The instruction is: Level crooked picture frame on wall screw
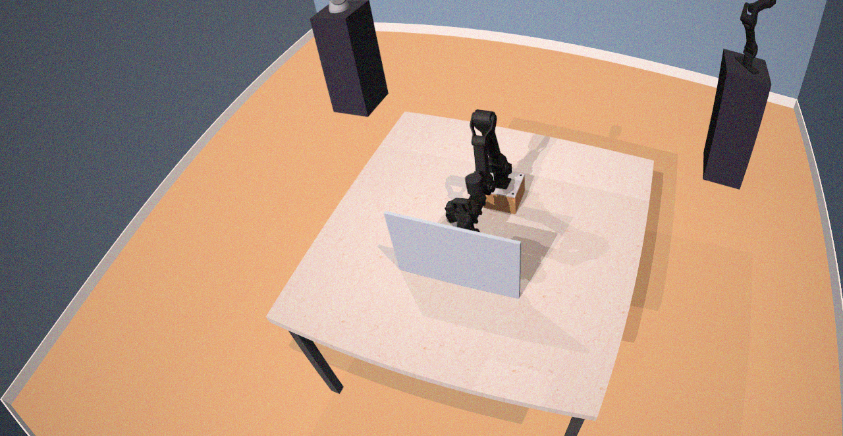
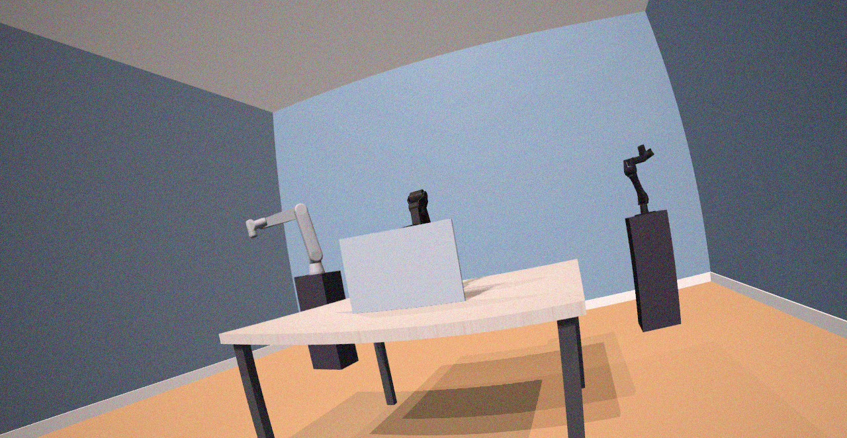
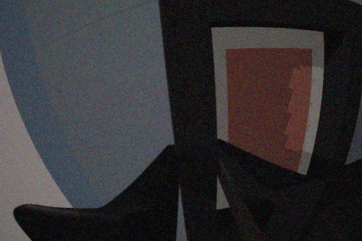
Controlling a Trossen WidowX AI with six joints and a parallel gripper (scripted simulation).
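Right now my gripper tip is 5 cm above the picture frame, 1 cm to the right of it and 1 cm short of it. Also, from my gripper tip: grey wall panel (7 cm below, 2 cm ahead).
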